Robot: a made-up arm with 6 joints.
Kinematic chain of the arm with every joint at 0, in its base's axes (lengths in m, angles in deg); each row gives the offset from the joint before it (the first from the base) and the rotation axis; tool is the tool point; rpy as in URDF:
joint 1: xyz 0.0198 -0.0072 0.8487 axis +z
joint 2: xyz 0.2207 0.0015 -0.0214 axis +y
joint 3: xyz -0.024 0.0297 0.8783 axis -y
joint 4: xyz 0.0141 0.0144 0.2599 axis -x
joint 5: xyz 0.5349 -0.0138 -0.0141 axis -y
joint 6: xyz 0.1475 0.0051 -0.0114 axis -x
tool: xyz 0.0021 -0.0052 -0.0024 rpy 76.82 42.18 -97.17
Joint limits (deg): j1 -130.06..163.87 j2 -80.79..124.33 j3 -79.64..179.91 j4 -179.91..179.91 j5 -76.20..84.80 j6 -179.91..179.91
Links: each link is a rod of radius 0.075 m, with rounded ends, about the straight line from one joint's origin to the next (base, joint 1, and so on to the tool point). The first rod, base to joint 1, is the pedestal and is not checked.
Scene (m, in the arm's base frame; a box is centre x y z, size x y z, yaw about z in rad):
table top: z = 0
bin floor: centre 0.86 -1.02 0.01 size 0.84 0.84 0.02 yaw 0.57
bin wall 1: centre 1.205 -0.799 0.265 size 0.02 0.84 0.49 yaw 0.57
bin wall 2: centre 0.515 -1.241 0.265 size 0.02 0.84 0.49 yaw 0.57
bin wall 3: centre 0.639 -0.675 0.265 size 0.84 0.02 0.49 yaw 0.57
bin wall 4: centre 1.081 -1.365 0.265 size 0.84 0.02 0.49 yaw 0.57
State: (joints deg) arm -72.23 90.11 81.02 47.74 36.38 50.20
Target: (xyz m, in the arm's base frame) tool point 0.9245 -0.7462 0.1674
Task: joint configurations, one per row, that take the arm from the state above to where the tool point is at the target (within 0.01 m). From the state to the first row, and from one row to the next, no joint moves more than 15 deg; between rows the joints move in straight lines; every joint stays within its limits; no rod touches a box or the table.
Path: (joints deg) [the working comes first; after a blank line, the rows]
Joints at the target: -42.91 86.01 -22.10 53.42 27.23 50.28
Straight joint move there: touches bin wall 4.

1: -72.76 84.00 67.40 45.84 37.09 50.07
2: -73.28 77.89 53.79 43.94 37.79 49.93
3: -73.81 71.78 40.17 42.04 38.50 49.80
4: -74.33 65.68 26.56 40.14 39.21 49.66
5: -74.86 59.57 12.94 38.24 39.91 49.53
6: -75.39 53.46 -0.67 36.34 40.62 49.40
7: -75.91 47.35 -14.29 34.43 41.33 49.26
8: -76.44 41.24 -27.90 32.53 42.03 49.13
9: -65.26 56.17 -25.97 39.50 37.10 49.51
10: -54.08 71.09 -24.04 46.46 32.17 49.90
11: -42.91 86.01 -22.10 53.42 27.23 50.28

